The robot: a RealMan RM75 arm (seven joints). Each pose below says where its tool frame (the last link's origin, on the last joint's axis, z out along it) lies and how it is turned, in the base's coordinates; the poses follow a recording.
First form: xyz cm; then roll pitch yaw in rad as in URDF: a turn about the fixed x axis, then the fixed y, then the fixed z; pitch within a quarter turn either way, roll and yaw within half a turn.
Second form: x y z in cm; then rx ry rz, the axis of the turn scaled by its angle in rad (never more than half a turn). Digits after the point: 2 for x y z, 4 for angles.
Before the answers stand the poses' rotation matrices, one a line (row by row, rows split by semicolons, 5 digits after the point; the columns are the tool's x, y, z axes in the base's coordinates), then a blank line. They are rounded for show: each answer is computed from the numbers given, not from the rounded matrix.
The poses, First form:
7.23 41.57 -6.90 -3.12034 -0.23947 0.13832
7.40 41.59 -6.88 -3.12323 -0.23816 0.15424
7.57 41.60 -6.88 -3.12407 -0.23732 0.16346
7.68 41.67 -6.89 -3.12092 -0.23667 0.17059
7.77 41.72 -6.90 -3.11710 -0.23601 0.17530
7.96 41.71 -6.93 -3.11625 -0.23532 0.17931
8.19 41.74 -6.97 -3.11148 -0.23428 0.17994
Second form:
0.96219 0.14284 0.23194; 0.13394 -0.98953 0.05374; 0.23719 -0.02064 -0.97124
0.96024 0.15788 0.23025; 0.14929 -0.98730 0.05438; 0.23591 -0.01784 -0.97161
0.95902 0.16677 0.22908; 0.15817 -0.98585 0.05554; 0.23510 -0.01703 -0.97182
0.95801 0.17450 0.22750; 0.16503 -0.98445 0.06017; 0.23447 -0.02009 -0.97192
0.95738 0.17999 0.22590; 0.16957 -0.98338 0.06488; 0.23383 -0.02381 -0.97199
0.95685 0.18411 0.22482; 0.17344 -0.98260 0.06650; 0.23315 -0.02464 -0.97213
0.95698 0.18577 0.22290; 0.17408 -0.98216 0.07115; 0.23214 -0.02929 -0.97224

7.23 41.57 -6.90 -3.0745 -0.2169 -0.3677
7.40 41.59 -6.88 -3.0741 -0.2409 -0.3657
7.57 41.60 -6.88 -3.0729 -0.2549 -0.3642
7.68 41.67 -6.89 -3.0683 -0.2661 -0.3621
7.77 41.72 -6.90 -3.0636 -0.2737 -0.3600
7.96 41.71 -6.93 -3.0619 -0.2799 -0.3585
8.19 41.74 -6.97 -3.0574 -0.2813 -0.3557

